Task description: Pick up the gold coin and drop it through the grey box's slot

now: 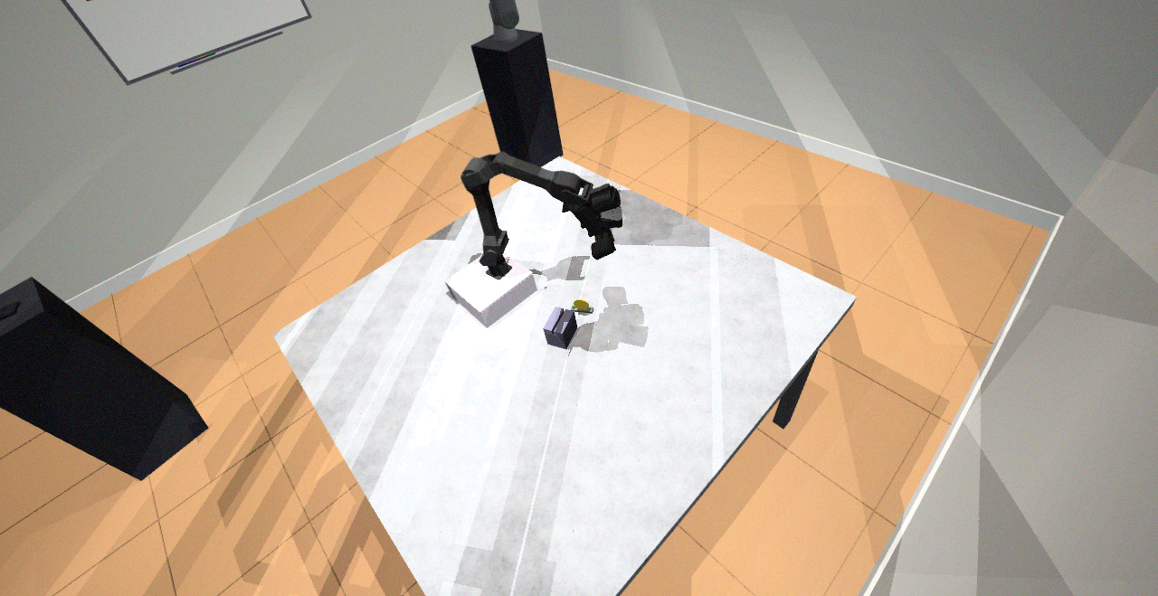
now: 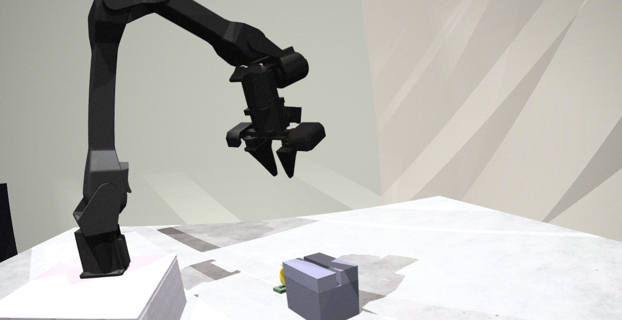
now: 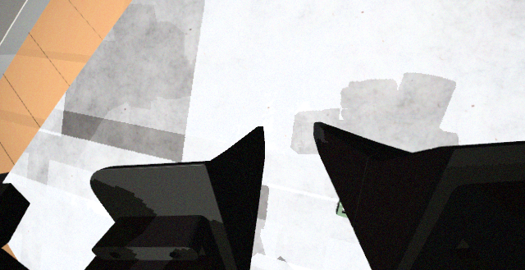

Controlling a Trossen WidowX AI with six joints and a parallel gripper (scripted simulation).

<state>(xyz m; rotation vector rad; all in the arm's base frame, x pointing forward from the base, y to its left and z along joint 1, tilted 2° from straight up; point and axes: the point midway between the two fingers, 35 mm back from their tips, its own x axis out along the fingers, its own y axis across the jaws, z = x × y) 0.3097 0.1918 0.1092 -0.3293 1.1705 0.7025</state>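
Right now the coin is 30 mm behind my gripper tip, 140 mm to the right of it and 150 mm below it.
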